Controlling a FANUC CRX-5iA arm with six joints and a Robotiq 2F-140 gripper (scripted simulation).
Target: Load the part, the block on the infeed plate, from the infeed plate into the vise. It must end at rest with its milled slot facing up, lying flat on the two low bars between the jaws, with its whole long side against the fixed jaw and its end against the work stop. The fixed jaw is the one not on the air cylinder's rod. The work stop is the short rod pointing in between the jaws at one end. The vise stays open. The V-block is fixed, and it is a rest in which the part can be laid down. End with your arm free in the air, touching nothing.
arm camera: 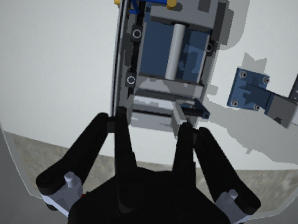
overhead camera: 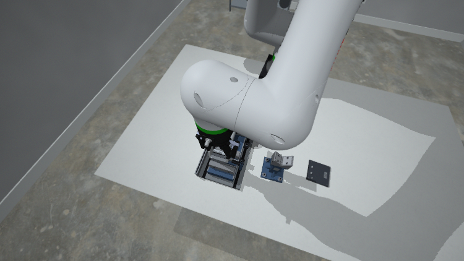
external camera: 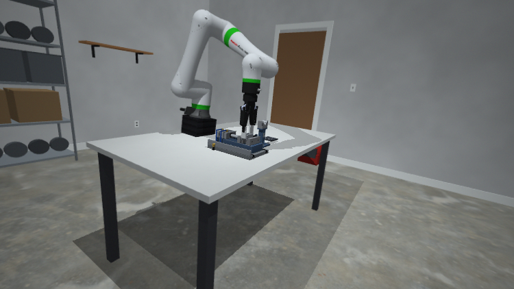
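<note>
Right now my hand is 2 cm above the part. The rest, counted from my hand: air cylinder rod (9 cm behind, 5 cm below, 2 cm to the left); vise (8 cm below, 7 cm behind, 2 cm to the left); air cylinder (16 cm behind, 5 cm below, 2 cm to the left).
</note>
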